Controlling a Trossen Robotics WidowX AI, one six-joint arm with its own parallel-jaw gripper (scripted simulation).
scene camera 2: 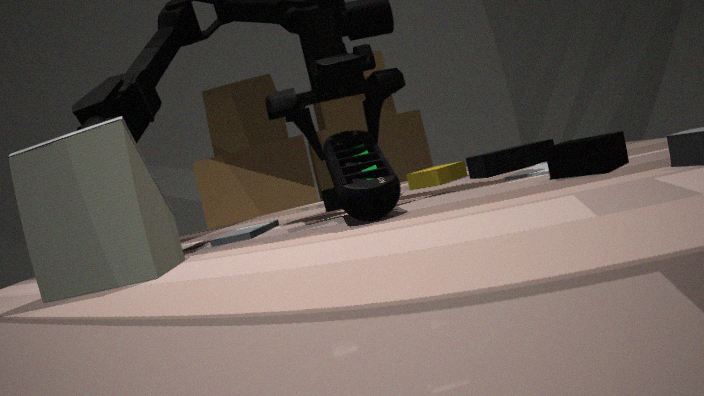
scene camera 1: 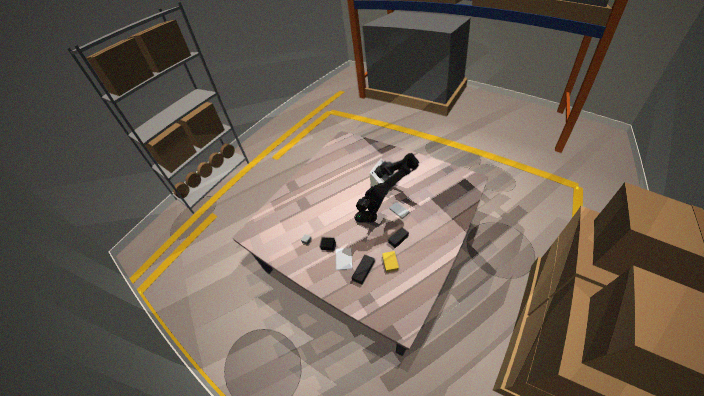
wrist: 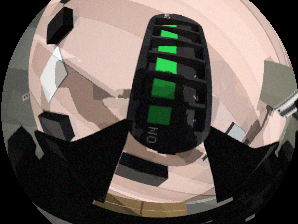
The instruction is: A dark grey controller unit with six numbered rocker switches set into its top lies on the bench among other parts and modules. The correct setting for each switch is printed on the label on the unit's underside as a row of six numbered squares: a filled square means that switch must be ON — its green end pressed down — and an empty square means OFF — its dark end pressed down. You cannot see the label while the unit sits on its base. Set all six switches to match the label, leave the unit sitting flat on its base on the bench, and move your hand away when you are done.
Scene:
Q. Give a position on a black cube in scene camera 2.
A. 601, 154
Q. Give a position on a white plate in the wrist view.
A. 54, 73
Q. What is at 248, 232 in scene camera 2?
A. A thin grey plate.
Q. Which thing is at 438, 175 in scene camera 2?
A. A yellow block.

